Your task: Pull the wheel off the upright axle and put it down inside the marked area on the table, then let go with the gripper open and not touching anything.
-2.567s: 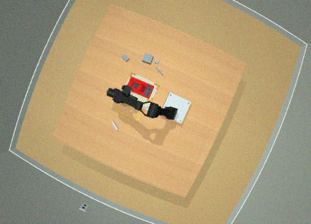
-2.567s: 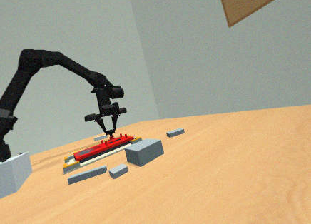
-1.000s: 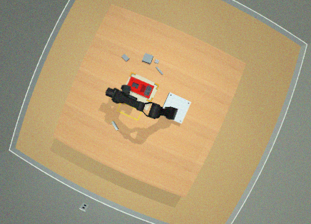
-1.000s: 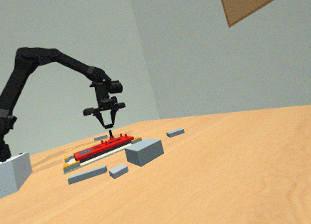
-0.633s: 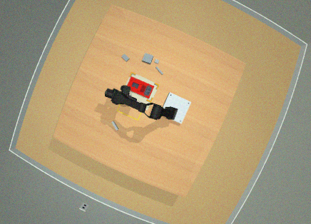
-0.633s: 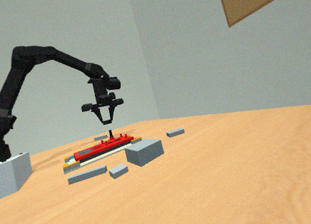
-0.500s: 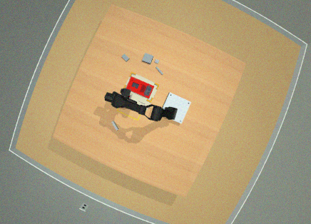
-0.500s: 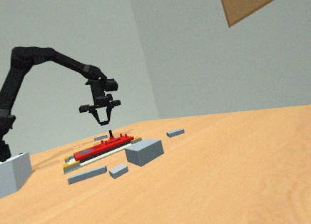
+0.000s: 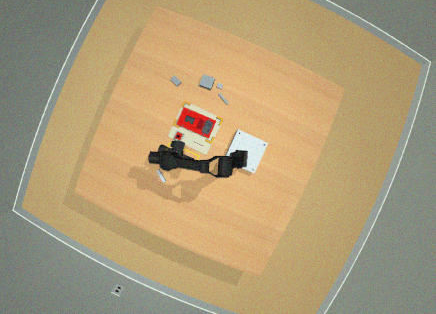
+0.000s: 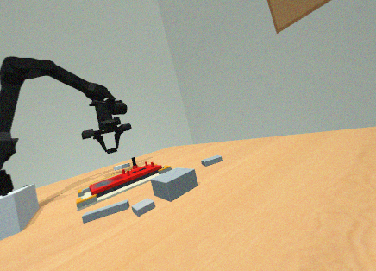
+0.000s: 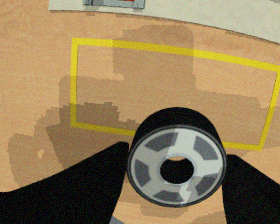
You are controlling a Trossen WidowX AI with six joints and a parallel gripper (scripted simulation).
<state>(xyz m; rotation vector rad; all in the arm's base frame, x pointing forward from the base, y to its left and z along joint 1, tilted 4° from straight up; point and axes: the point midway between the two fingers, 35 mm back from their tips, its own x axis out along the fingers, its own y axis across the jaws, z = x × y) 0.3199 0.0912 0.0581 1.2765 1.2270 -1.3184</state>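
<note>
Now: gripper tip 10 cm to the left of the upright axle, 7 cm above it and 4 cm short of it. Also, from my gripper tip: wheel: right at my gripper tip.
</note>
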